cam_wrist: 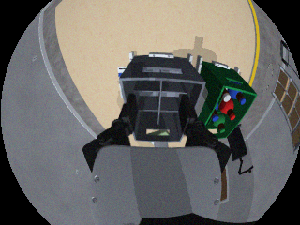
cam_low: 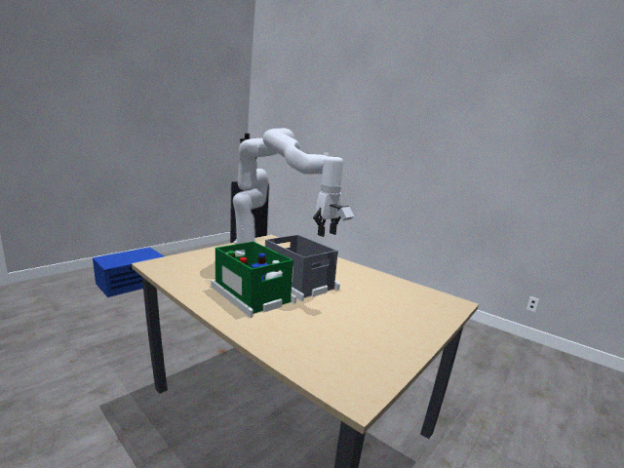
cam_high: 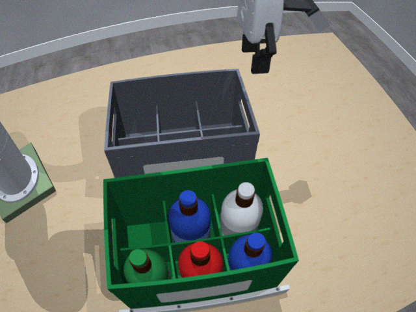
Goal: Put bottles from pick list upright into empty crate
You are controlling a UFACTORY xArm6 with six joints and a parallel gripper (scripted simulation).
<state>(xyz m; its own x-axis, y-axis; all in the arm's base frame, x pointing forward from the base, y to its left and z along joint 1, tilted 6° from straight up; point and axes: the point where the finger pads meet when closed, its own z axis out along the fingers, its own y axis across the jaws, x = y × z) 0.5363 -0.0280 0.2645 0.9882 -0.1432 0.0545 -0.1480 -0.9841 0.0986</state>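
The green crate is 180 mm behind my hand, 220 mm to the right of it and 190 mm below it. Also, from my hand: pick list: 100 mm behind, 150 mm to the left, 270 mm below; then white-label bottle: 90 mm behind, 190 mm to the right, 190 mm below; then grey crate: 140 mm behind, 10 mm to the left, 190 mm below.
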